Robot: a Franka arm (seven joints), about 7 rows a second.
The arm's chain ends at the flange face. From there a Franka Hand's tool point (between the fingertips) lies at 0.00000 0.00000 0.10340 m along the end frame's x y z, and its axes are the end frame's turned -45 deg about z.
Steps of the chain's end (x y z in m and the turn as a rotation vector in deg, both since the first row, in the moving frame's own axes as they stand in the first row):
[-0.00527, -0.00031, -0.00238, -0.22, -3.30, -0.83]
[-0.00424, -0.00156, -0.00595, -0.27, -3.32, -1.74]
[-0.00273, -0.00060, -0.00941, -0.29, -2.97, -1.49]
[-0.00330, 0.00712, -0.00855, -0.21, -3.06, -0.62]
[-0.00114, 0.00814, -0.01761, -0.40, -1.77, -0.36]
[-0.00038, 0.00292, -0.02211, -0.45, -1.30, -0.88]
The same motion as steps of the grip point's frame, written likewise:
[-0.00802, -0.00784, -0.00255, 2.18, -2.49, -0.83]
[-0.00653, -0.00792, -0.00612, 2.16, -2.54, -1.74]
[-0.00571, -0.00572, -0.00955, 1.90, -2.31, -1.49]
[-0.01156, -0.00091, -0.00870, 2.02, -2.31, -0.62]
[-0.00934, 0.00321, -0.01766, 0.97, -1.53, -0.36]
[-0.00457, 0.00073, -0.02214, 0.60, -1.24, -0.88]

